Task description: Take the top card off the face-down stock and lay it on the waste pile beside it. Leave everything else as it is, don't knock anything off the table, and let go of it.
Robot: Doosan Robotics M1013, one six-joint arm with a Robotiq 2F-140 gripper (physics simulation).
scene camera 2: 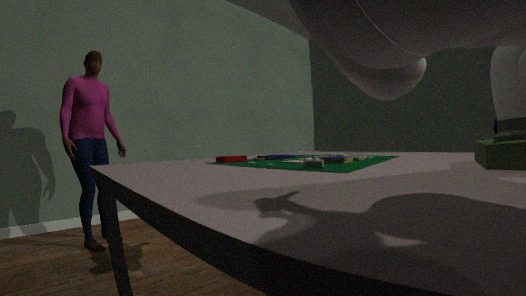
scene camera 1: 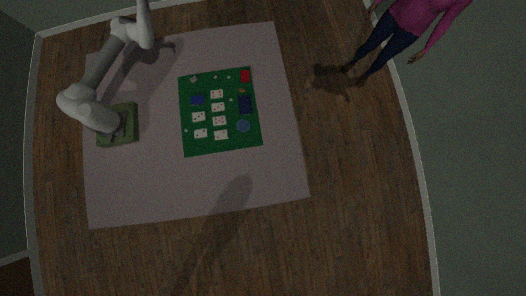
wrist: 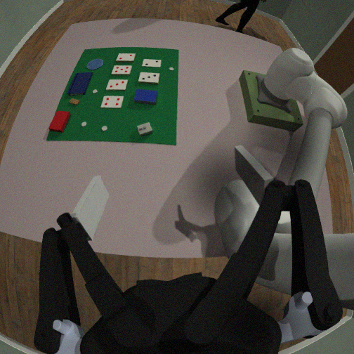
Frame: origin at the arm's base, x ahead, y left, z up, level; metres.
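Where they show: arm's base, link origin: (scene camera 1: pixel 114 124).
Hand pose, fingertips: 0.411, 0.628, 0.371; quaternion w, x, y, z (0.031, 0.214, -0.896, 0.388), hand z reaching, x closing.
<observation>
Each offset is from my fingertips to the centre of the thing, as dx, dy, dz. Level surfaces: height alone.
The face-down stock (scene camera 1: pixel 197 100) (scene camera 2: pixel 336 159) (wrist: pixel 146 96) is a small blue-topped stack on the green mat {dz -0.443} (scene camera 1: pixel 195 147) (scene camera 2: pixel 350 168) (wrist: pixel 162 135). Beside it lies a white face-up card with three black pips {+0.175, -0.564, -0.432} (scene camera 1: pixel 198 116) (wrist: pixel 149 77), which looks like the waste pile; another white card with black pips {+0.194, -0.682, -0.441} (scene camera 1: pixel 200 133) (wrist: pixel 151 63) lies beyond it. My gripper (wrist: pixel 167 172) is wide open and empty in the wrist view, high above the table and off to the side of the mat, away from the stock. The gripper itself does not show in the two scene views.
A column of several red-pip cards {+0.305, -0.495, -0.438} (scene camera 1: pixel 218 107) (wrist: pixel 117 84) lies beside the stock. The mat also holds a red box {+0.488, -0.259, -0.433} (scene camera 1: pixel 245 76) (scene camera 2: pixel 231 159) (wrist: pixel 59 121), dark blue tray {+0.495, -0.479, -0.437} (scene camera 1: pixel 244 104) (wrist: pixel 80 83), blue disc {+0.483, -0.626, -0.441} (scene camera 1: pixel 243 125) (wrist: pixel 95 64) and small grey-white block {+0.116, -0.287, -0.429} (scene camera 1: pixel 193 79) (scene camera 2: pixel 314 164) (wrist: pixel 144 128). A person (scene camera 1: pixel 395 35) (scene camera 2: pixel 90 110) stands nearby.
</observation>
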